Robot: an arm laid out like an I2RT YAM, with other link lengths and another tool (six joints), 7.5 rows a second.
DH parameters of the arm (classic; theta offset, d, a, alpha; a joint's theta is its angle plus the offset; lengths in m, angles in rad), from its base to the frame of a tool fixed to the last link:
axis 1: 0 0.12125 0.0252 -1.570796
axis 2: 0 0 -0.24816 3.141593
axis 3: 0.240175 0 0.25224 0
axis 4: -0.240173 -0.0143 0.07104 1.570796
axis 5: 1.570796 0.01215 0 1.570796
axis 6: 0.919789 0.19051 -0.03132 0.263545
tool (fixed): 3.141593 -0.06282 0 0
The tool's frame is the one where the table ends.
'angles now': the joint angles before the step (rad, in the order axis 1, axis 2, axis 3, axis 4, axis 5, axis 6). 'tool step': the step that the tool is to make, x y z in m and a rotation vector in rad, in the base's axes. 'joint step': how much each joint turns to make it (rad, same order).
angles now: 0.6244 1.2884 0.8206 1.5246 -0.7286 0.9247
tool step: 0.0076 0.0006 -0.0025 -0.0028 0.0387 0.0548
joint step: -0.0107 0.0490 0.0154 0.0613 -0.0137 0.0906
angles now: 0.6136 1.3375 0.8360 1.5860 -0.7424 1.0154
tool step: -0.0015 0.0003 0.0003 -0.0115 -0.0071 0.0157
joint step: -0.0015 0.0018 0.0063 0.0031 -0.0200 0.0124
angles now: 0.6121 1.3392 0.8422 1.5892 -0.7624 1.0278
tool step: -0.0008 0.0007 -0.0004 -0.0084 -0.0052 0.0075
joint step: 0.0000 0.0016 0.0031 0.0000 -0.0122 0.0030
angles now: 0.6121 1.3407 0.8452 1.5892 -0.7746 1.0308
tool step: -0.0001 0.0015 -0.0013 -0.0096 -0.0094 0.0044
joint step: -0.0001 0.0063 0.0045 0.0019 -0.0138 -0.0029
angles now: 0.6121 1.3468 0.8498 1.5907 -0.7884 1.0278
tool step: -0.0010 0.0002 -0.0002 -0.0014 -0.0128 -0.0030
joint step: -0.0002 0.0000 0.0016 0.0016 -0.0063 -0.0091
